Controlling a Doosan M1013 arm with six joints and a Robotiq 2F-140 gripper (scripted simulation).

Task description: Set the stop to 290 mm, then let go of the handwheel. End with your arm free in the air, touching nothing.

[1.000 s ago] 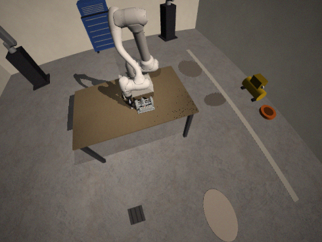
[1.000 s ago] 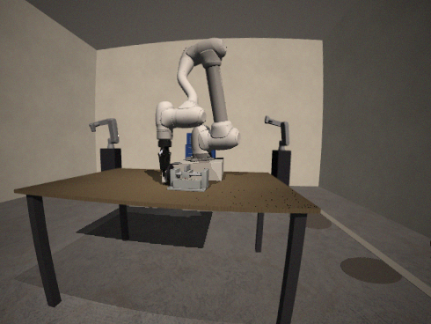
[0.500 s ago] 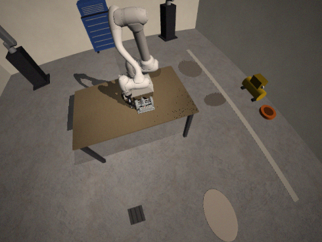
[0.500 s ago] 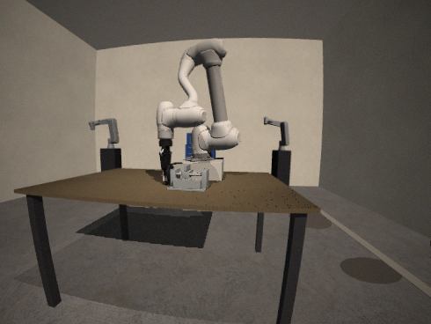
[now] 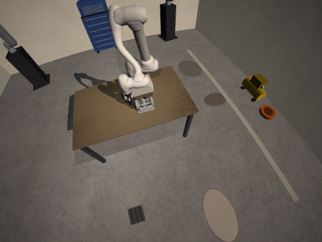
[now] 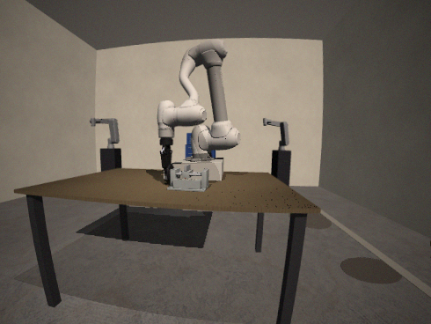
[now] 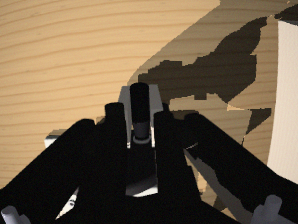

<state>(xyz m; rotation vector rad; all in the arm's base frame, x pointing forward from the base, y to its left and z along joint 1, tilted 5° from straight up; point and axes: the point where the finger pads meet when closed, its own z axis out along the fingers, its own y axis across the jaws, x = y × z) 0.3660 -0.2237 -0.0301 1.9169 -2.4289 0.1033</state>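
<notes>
Right now my hand is 70 mm short of the grey stop fixture, 120 mm to the right of it and 20 mm below it. Also, from my hand: black handwheel handle 20 mm below.
</notes>
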